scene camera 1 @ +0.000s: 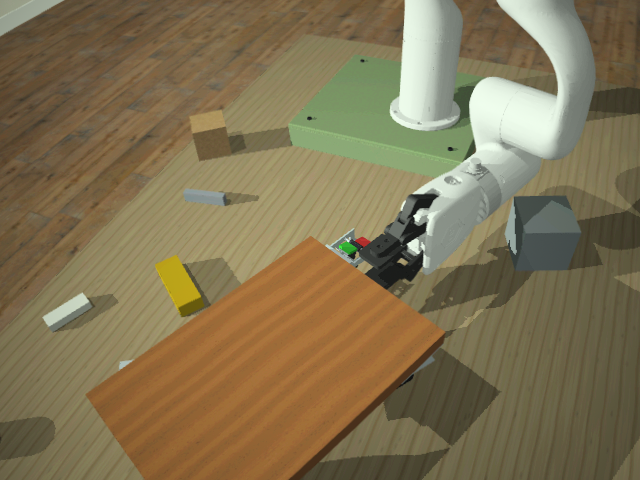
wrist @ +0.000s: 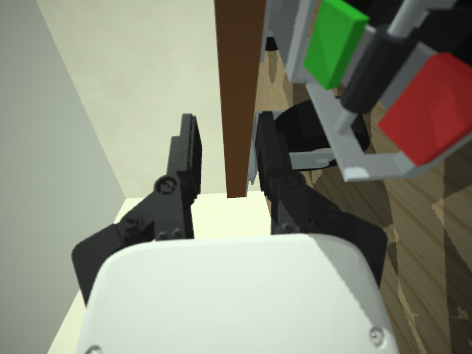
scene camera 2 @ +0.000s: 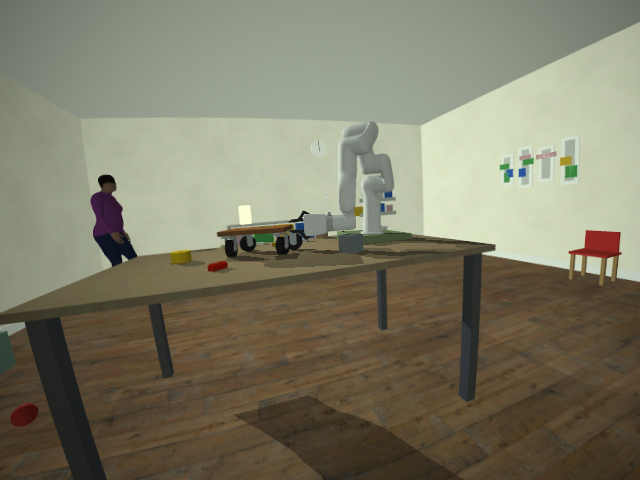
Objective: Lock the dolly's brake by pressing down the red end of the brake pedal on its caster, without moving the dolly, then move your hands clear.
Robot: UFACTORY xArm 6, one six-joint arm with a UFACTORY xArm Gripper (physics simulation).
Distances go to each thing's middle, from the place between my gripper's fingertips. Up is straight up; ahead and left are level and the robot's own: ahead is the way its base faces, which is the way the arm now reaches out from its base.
Now: hand 110 mm short of the dolly [scene camera 1: 279, 371], 80 mm to the left of it and 70 mm above it. From my hand the other things lie so: white bar [scene camera 1: 73, 308]: 410 mm to the right, 120 mm below, 80 mm ahead; grey block [scene camera 1: 542, 233]: 210 mm behind, 200 mm to the left, 80 mm below.
